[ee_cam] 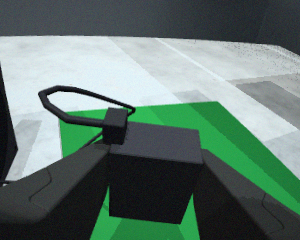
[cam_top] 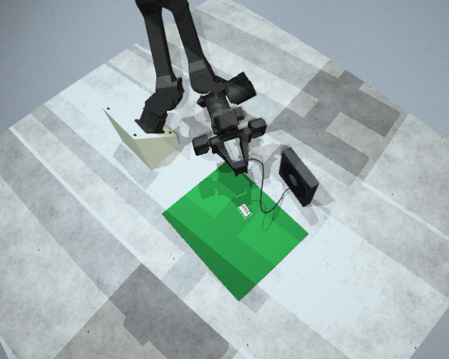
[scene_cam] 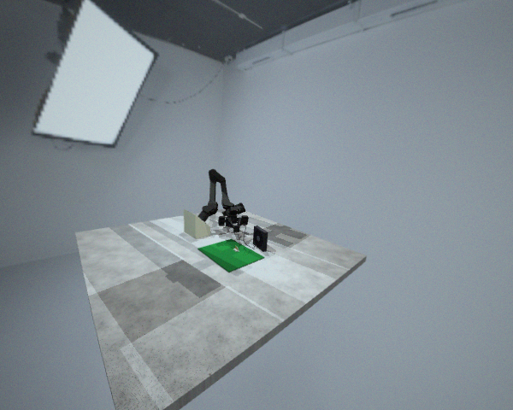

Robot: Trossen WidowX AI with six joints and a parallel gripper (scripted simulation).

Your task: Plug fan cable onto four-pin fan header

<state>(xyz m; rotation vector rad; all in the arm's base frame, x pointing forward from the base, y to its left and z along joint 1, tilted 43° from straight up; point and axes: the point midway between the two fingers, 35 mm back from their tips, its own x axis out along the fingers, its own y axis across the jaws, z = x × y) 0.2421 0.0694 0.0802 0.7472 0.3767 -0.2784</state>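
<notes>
Now: gripper tip 12 cm above the white four-pin fan header, 6 cm short of it and 4 cm to the left of it. Round my gripper tip: black fan: 9 cm to the left, 9 cm ahead, 6 cm below; then black plug: 1 cm below; then black cable: 2 cm to the left, 1 cm ahead.
</notes>
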